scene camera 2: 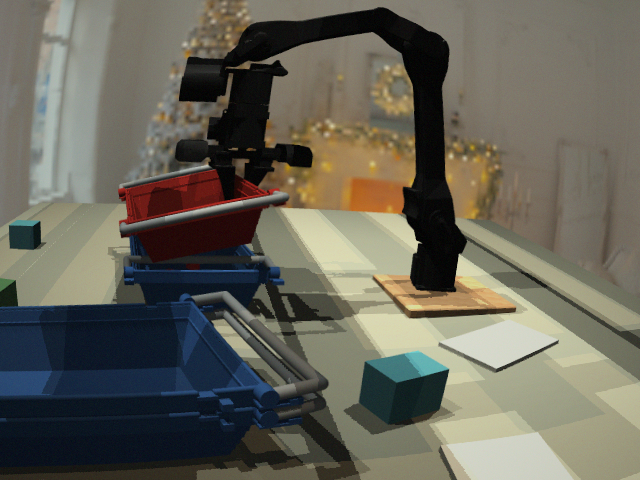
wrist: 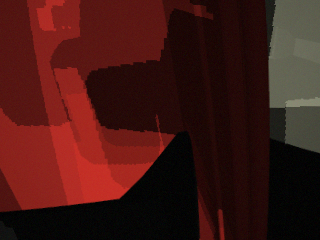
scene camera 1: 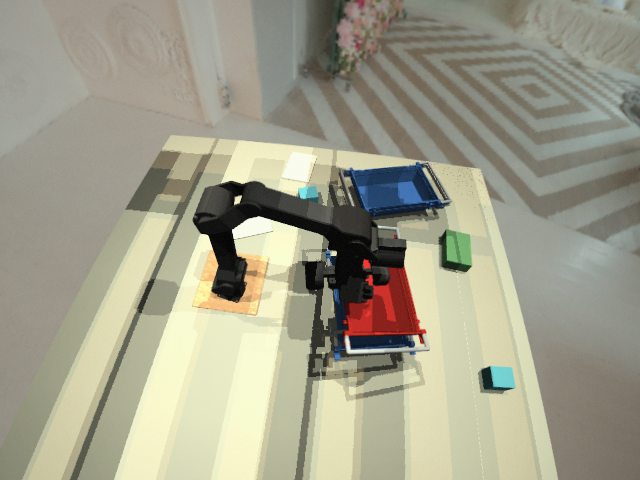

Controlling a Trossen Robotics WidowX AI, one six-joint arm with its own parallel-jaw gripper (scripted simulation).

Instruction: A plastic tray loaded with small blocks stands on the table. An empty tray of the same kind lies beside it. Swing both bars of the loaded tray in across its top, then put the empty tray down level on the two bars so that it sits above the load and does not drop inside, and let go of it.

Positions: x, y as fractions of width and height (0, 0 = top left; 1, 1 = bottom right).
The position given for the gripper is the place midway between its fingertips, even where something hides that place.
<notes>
In view: the gripper (scene camera 2: 0.37, 0.45), a red tray (scene camera 1: 0.61, 0.65) and a green block (scene camera 1: 0.71, 0.53).
The gripper shows as well in the wrist view (wrist: 0.64, 0.58) and in scene camera 1 (scene camera 1: 0.54, 0.60). The wrist view does not show the green block: it is out of frame.
</notes>
